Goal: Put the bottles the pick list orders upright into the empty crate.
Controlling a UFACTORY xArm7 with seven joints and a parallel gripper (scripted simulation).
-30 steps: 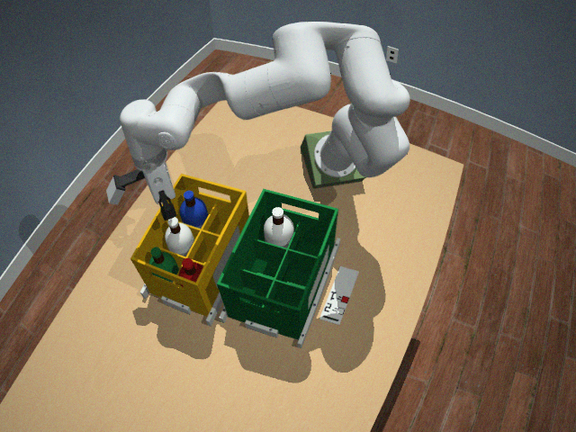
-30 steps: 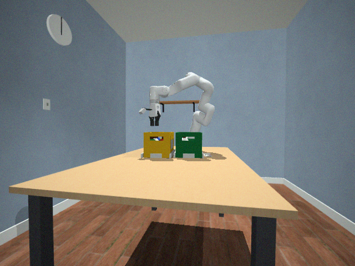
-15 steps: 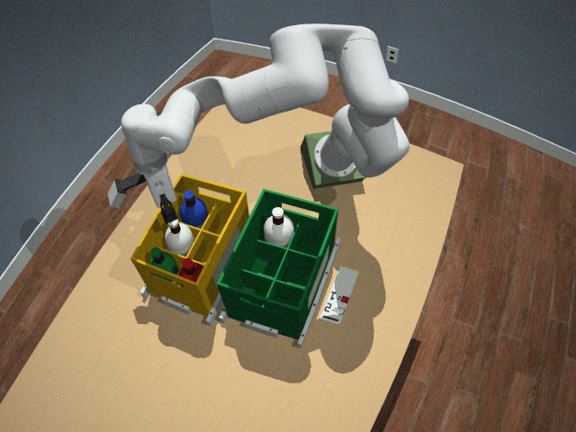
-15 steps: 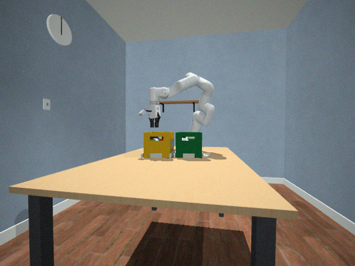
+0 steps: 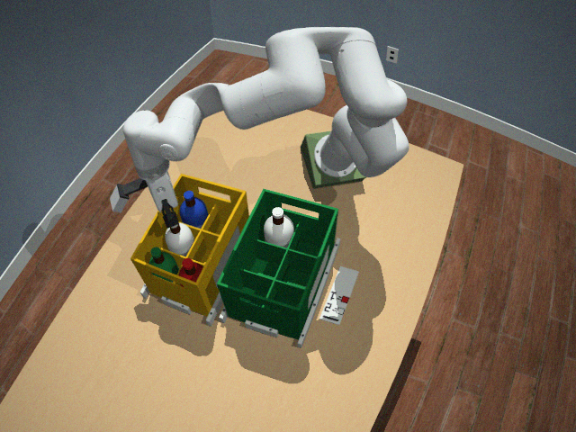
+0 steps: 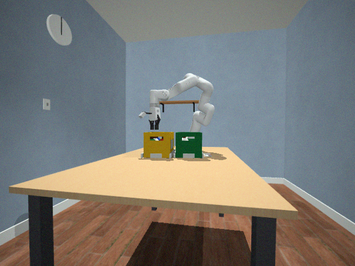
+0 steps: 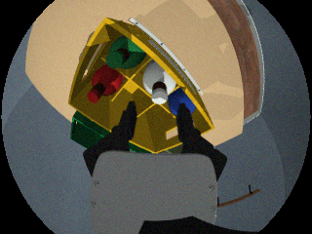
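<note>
Now: the yellow crate 13 cm below my hand, 4 cm to the left of it and 2 cm behind it. From my hand the other things lie so: green-labelled bottle (12 cm below, 8 cm ahead, 3 cm to the left); red-labelled bottle (12 cm below, 11 cm to the left, 5 cm ahead); blue bottle (12 cm below, 8 cm behind, 3 cm to the right).
</note>
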